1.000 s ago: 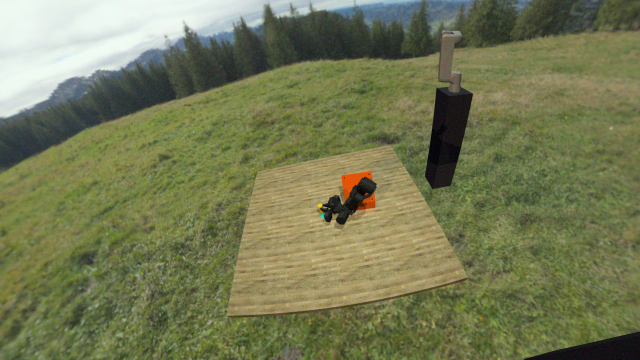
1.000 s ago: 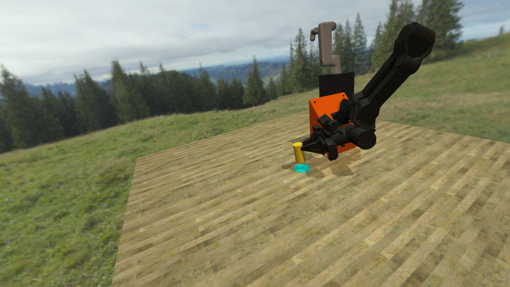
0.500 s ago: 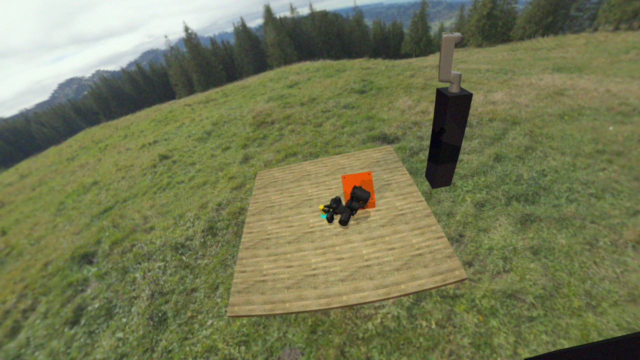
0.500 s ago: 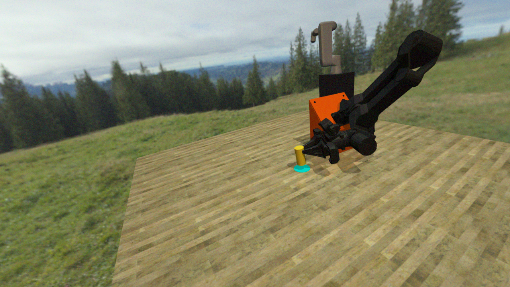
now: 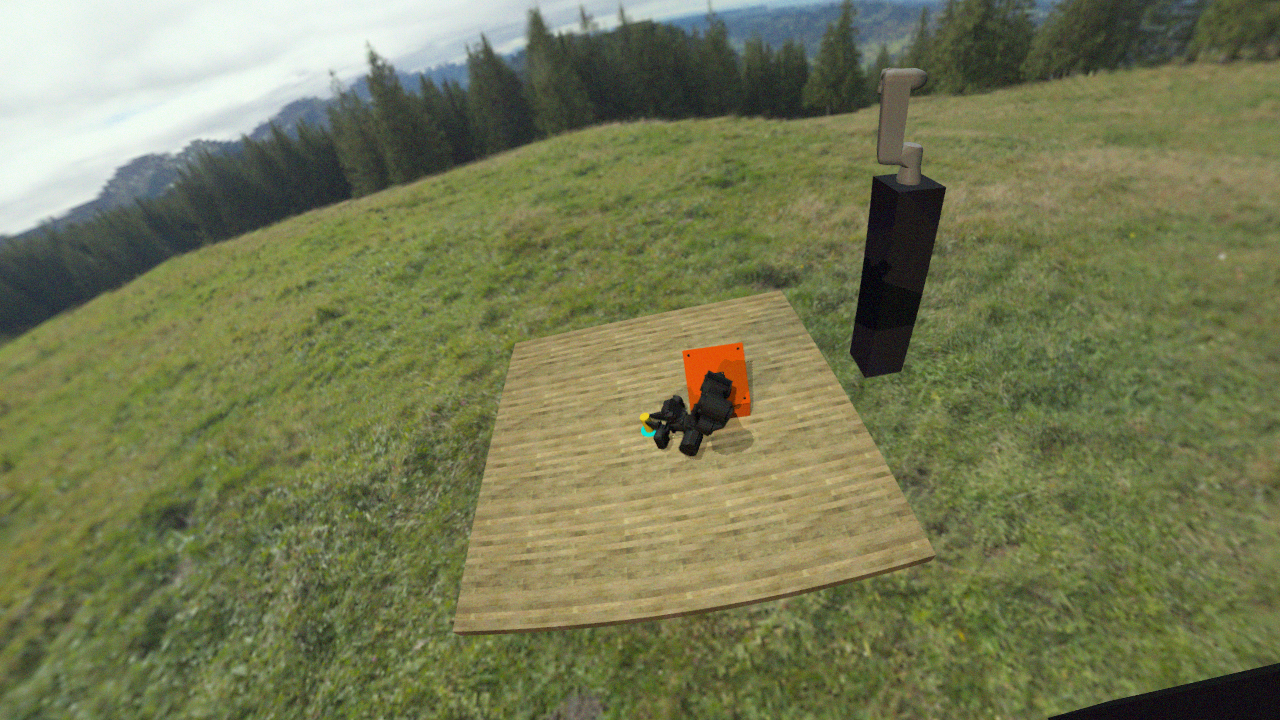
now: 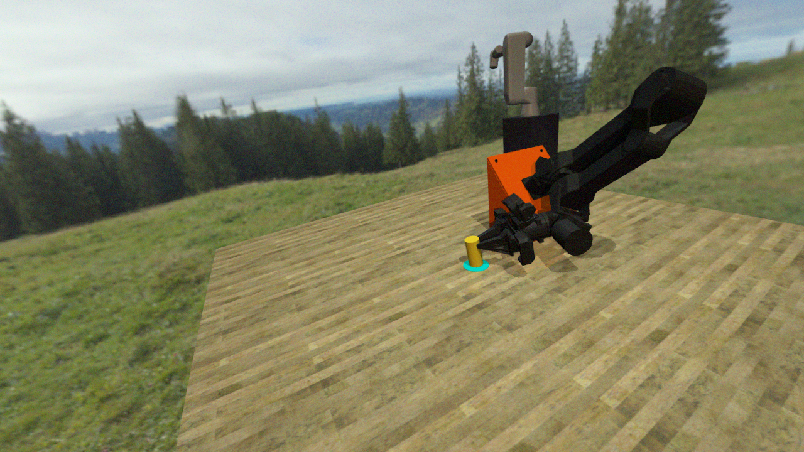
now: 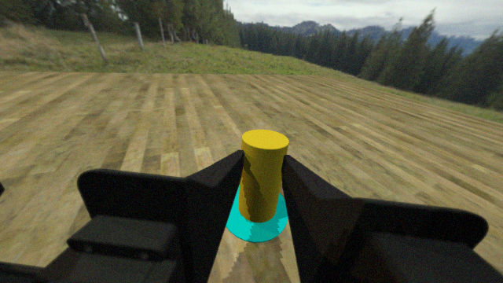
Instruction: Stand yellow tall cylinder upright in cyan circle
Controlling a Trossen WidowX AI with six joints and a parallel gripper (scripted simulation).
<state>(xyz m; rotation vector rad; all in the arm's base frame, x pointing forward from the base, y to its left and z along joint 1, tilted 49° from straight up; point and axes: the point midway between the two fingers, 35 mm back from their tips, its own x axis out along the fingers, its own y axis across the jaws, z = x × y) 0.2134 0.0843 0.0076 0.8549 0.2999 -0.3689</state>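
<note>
Now: the yellow tall cylinder 2 cm below my gripper tip. Also, from my gripper tip: cyan circle 6 cm below.
</note>
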